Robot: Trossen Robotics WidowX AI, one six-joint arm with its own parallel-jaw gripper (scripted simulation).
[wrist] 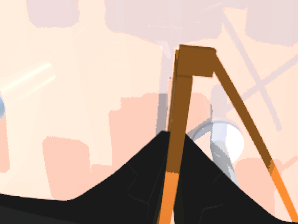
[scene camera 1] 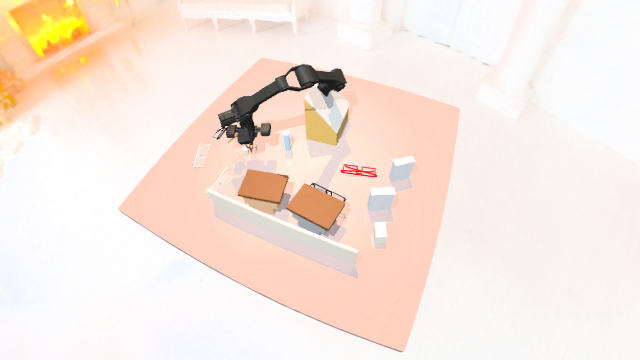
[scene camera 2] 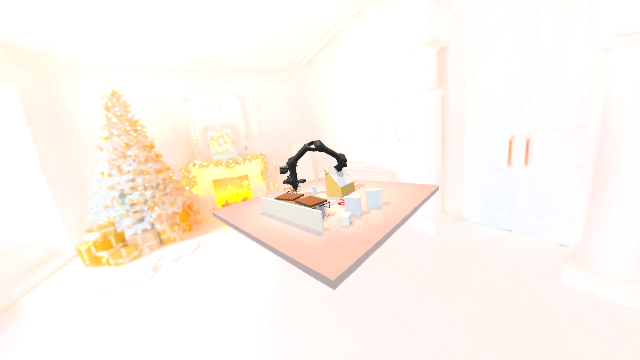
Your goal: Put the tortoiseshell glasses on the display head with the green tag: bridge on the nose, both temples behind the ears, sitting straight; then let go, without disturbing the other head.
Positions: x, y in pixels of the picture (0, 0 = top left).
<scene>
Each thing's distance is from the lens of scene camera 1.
low white wall (scene camera 1: 301, 236): 101 cm
display head (scene camera 1: 315, 211): 101 cm
display head (scene camera 1: 263, 190): 108 cm
</scene>
